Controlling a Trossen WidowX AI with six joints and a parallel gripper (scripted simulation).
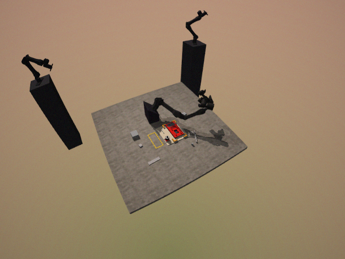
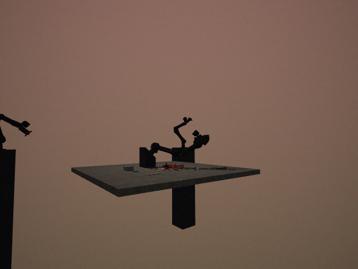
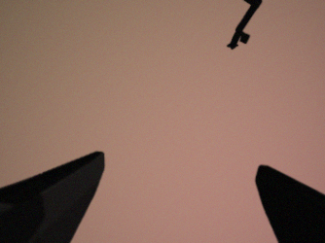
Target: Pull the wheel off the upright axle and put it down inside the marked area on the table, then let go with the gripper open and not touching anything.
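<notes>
My gripper tip is 6 cm short of the pale base plate, 46 cm to the left of it and 30 cm above it. Round my gripper tip: flat grey bar (26 cm ahead, 78 cm to the right, 31 cm below).
</notes>
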